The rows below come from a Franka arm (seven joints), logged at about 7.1 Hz.
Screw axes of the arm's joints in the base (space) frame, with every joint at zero. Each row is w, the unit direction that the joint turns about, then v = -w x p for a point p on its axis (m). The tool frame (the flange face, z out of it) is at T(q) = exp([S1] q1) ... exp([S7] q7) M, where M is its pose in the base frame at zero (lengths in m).
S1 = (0, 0, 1, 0, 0, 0)
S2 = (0, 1, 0, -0.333, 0, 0)
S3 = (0, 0, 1, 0, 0, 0)
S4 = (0, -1, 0, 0.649, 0, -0.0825)
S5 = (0, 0, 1, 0, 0, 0)
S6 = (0, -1, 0, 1.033, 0, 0)
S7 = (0, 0, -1, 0, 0.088, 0)
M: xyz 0.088 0 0.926 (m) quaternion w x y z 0 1 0 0
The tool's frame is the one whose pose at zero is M.
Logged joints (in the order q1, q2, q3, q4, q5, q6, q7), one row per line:
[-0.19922 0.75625 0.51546 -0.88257 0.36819 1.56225 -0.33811]
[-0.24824 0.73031 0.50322 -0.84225 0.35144 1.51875 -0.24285]
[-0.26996 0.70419 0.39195 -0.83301 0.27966 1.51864 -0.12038]
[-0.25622 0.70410 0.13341 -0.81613 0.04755 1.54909 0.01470]
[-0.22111 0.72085 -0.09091 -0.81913 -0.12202 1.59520 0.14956]
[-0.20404 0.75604 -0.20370 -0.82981 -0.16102 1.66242 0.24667]
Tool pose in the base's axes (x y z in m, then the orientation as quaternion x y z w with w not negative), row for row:
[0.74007 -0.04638 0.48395 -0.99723 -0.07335 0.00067 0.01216]
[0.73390 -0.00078 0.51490 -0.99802 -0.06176 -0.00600 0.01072]
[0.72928 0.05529 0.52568 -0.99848 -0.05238 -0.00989 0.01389]
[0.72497 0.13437 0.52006 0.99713 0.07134 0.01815 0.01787]
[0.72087 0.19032 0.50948 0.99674 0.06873 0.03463 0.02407]
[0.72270 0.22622 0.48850 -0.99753 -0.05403 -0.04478 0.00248]
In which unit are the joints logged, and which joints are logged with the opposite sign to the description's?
The joints are logged in radians. Opposite sign: q1, q3.
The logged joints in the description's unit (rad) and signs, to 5 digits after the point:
[0.19922 0.75625 -0.51546 -0.88257 0.36819 1.56225 -0.33811]
[0.24824 0.73031 -0.50322 -0.84225 0.35144 1.51875 -0.24285]
[0.26996 0.70419 -0.39195 -0.83301 0.27966 1.51864 -0.12038]
[0.25622 0.70410 -0.13341 -0.81613 0.04755 1.54909 0.01470]
[0.22111 0.72085 0.09091 -0.81913 -0.12202 1.59520 0.14956]
[0.20404 0.75604 0.20370 -0.82981 -0.16102 1.66242 0.24667]

